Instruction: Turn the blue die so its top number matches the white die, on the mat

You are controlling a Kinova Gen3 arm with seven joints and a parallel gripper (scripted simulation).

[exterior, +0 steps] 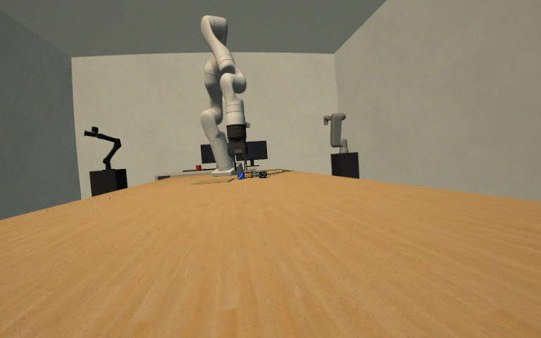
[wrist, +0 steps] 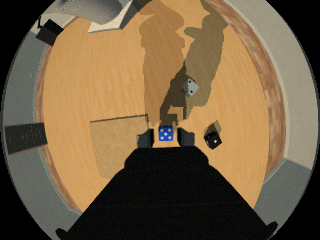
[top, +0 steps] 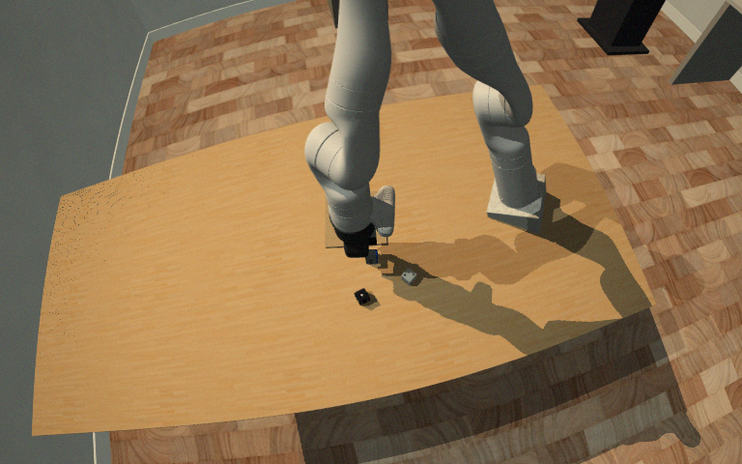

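My hand is 40 mm above the blue die. The rest, counted from my hand: tan mat (110 mm to the right, 50 mm below, 20 mm ahead); black die (90 mm to the left, 40 mm below, 40 mm ahead); white die (70 mm behind, 60 mm to the left, 40 mm below).
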